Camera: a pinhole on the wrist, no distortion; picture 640 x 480 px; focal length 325.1 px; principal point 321.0 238.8 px. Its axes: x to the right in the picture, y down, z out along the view. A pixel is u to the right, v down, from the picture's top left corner.
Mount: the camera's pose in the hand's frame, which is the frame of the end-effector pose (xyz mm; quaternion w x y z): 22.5 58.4 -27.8 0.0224 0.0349 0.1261 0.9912
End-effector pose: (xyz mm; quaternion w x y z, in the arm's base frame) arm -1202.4 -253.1 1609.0 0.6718 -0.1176 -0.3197 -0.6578
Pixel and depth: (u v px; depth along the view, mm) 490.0 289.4 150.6
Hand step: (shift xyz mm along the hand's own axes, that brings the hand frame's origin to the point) -45.1 77.3 128.5
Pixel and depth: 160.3 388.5 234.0
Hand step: 151.4 6.2 217.9
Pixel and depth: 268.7 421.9 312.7
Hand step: 89.8 -36.9 315.3
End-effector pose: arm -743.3 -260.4 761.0 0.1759 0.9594 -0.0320 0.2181
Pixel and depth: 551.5 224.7 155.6
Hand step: -75.6 109.4 127.8
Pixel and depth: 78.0 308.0 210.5
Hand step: 193.5 59.0 176.8
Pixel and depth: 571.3 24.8 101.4
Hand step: -45.3 152.3 58.3
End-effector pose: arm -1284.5 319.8 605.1 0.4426 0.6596 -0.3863 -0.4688
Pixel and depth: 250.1 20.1 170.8
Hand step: 76.5 210.0 105.9
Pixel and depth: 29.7 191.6 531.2
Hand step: 539.3 239.6 435.6
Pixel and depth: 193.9 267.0 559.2
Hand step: 280.5 138.8 510.6
